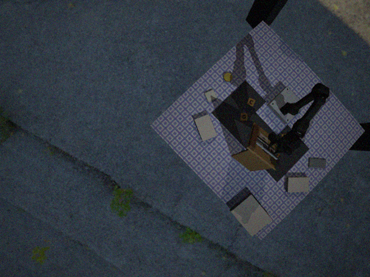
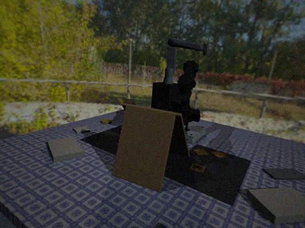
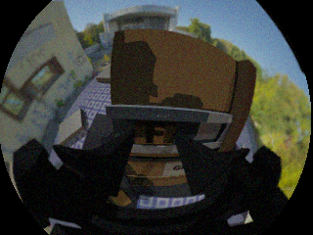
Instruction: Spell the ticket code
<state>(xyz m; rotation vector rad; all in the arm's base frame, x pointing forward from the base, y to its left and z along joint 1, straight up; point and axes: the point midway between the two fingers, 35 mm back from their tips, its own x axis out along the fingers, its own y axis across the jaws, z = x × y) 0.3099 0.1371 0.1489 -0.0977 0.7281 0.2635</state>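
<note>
The brown letter board is 7 cm below my gripper tip, 4 cm to the right of it and 3 cm ahead of it. Also, from my gripper tip: letter tile marked g: 29 cm to the right, 17 cm below, 5 cm behind; then letter tile marked f: right at my gripper tip; then dark mat: 17 cm below, 13 cm to the right, 13 cm behind.
</note>
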